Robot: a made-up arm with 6 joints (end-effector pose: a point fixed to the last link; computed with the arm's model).
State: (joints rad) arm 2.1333 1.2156 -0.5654 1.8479 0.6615 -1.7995
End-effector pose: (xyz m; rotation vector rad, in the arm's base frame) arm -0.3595 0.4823 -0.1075 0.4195 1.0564 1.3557
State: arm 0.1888 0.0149 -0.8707 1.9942 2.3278 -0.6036
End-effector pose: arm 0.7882 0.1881 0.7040 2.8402 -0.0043 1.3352
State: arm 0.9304 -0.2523 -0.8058 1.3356 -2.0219 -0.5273
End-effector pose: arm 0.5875 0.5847 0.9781 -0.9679 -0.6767 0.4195
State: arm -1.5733 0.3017 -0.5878 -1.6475 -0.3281 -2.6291
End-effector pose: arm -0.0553 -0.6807 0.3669 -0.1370 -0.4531 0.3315
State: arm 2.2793 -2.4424 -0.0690 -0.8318 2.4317 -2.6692
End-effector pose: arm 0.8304 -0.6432 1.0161 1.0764 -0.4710 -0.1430
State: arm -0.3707 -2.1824 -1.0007 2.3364 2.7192 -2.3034
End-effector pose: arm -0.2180 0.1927 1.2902 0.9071 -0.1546 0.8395
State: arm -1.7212 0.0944 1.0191 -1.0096 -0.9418 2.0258
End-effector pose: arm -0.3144 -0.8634 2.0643 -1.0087 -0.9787 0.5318
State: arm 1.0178 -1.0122 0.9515 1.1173 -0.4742 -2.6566
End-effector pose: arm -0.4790 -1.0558 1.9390 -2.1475 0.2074 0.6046
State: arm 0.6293 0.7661 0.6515 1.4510 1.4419 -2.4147
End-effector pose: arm 1.2615 0.8269 1.2729 2.2769 0.1955 0.2756
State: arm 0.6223 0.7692 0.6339 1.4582 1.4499 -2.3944
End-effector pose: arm 1.2691 0.8213 1.2502 2.2688 0.1931 0.2805
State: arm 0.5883 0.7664 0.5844 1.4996 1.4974 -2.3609
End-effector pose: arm 1.2922 0.7857 1.2034 2.2303 0.2085 0.2989
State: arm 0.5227 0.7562 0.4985 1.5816 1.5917 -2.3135
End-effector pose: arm 1.3269 0.7115 1.1291 2.1617 0.2574 0.3228
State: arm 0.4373 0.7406 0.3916 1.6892 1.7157 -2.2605
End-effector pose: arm 1.3574 0.6090 1.0397 2.0852 0.3445 0.3318
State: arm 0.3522 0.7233 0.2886 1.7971 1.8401 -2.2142
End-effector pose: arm 1.3714 0.5032 0.9561 2.0247 0.4512 0.3176
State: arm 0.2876 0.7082 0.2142 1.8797 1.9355 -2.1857
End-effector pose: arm 1.3717 0.4224 0.8991 1.9880 0.5422 0.2929
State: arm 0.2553 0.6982 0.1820 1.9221 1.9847 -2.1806
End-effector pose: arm 1.3696 0.3826 0.8789 1.9683 0.5912 0.2757
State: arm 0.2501 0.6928 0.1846 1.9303 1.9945 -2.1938
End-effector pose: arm 1.3707 0.3770 0.8884 1.9575 0.6000 0.2715
